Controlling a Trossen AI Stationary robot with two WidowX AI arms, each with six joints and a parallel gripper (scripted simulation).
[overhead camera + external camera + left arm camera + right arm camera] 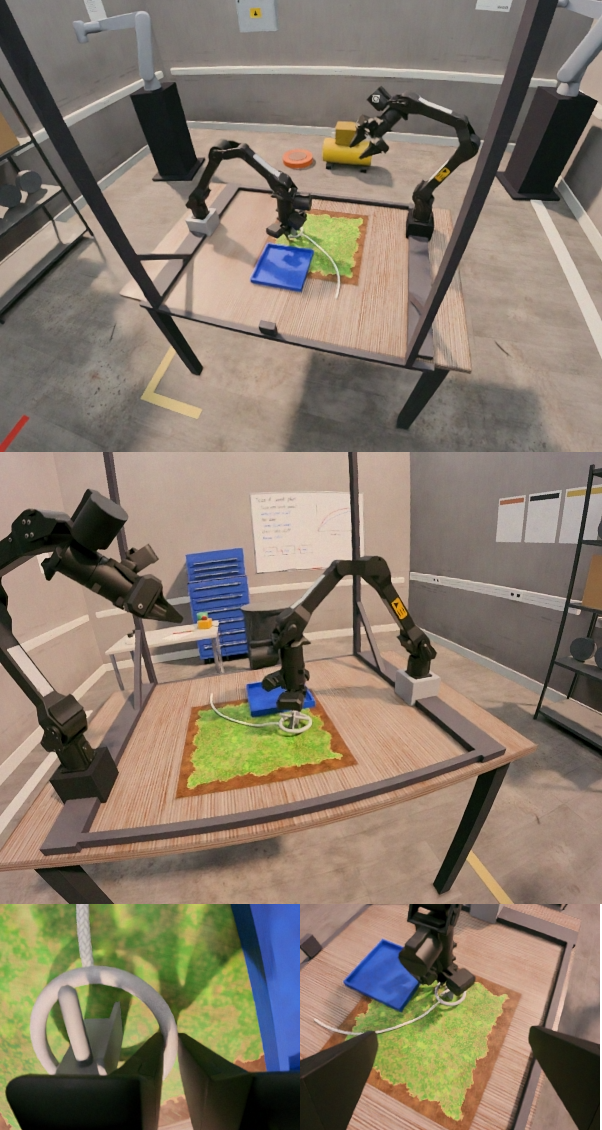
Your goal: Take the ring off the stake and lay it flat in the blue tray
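Right now my left hand is 3 cm short of the grey stake, 2 cm to the left of it and 3 cm above it. The rest, counted from my left hand: blue tray: 16 cm behind, 4 cm below; white ring: 3 cm ahead, 2 cm to the right, 3 cm below; green mat: 11 cm to the right, 6 cm below.
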